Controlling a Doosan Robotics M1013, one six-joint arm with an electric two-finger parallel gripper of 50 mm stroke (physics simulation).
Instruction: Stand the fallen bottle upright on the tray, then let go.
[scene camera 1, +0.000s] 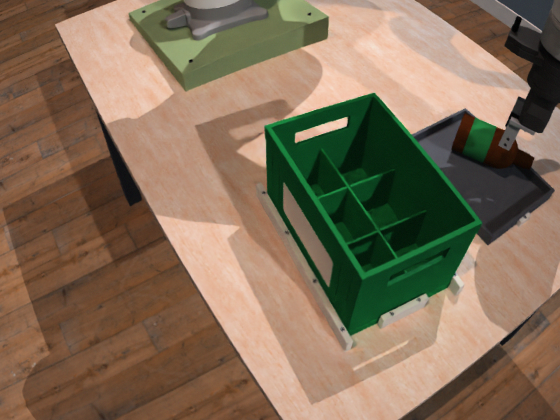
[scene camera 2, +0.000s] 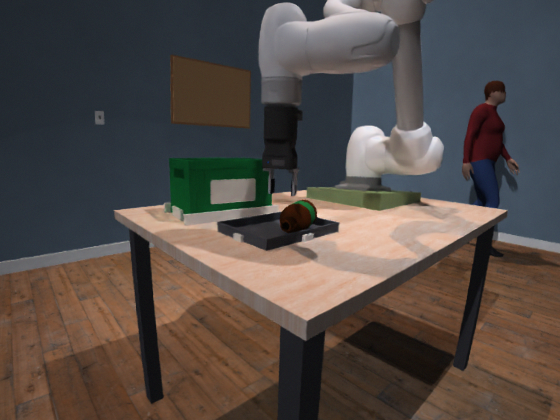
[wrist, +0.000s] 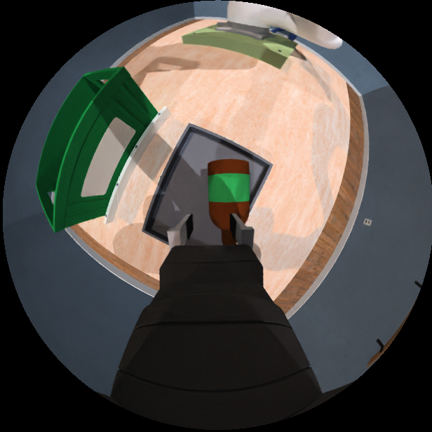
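Pixels of known places: gripper, between the fingertips: (scene camera 1: 507, 137) (scene camera 2: 282, 194); arm's base, origin of its link: (scene camera 1: 219, 13) (scene camera 2: 362, 189).
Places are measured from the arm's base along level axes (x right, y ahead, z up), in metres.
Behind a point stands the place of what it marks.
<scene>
The brown bottle (scene camera 1: 484, 142) @(x -0.264, y 0.626, z 0.023 m) (scene camera 2: 298, 215) @(x -0.335, y 0.650, z 0.016 m) (wrist: 229, 187) with a green band lies on its side on the dark grey tray (scene camera 1: 462, 192) @(x -0.197, y 0.667, z -0.039 m) (scene camera 2: 255, 230) @(x -0.226, y 0.698, z -0.039 m) (wrist: 182, 187). In the wrist view its base points up the picture, away from the gripper, and its neck points toward the gripper. My gripper (scene camera 1: 513, 136) @(x -0.281, y 0.657, z 0.059 m) (scene camera 2: 283, 190) @(x -0.281, y 0.657, z 0.059 m) (wrist: 210, 221) is open and empty and points down above the tray. In the wrist view its right finger covers part of the bottle's shoulder and neck; in scene view 2 the fingers hang above the bottle, apart from it. Part of the neck is hidden in the wrist view.
A tall green crate (scene camera 1: 370, 300) @(x 0.102, y 0.805, z 0.055 m) (scene camera 2: 190, 192) @(x -0.058, y 0.804, z 0.044 m) (wrist: 70, 212) with compartments stands beside the tray, bordered by pale strips (scene camera 1: 321, 296) @(x 0.135, y 0.741, z -0.014 m). The arm's green base block (scene camera 1: 260, 55) @(x -0.027, y 0.177, z -0.024 m) (scene camera 2: 350, 197) @(x -0.079, y 0.171, z -0.011 m) (wrist: 240, 48) sits farther back on the table. A person (scene camera 2: 486, 135) stands behind the table.
</scene>
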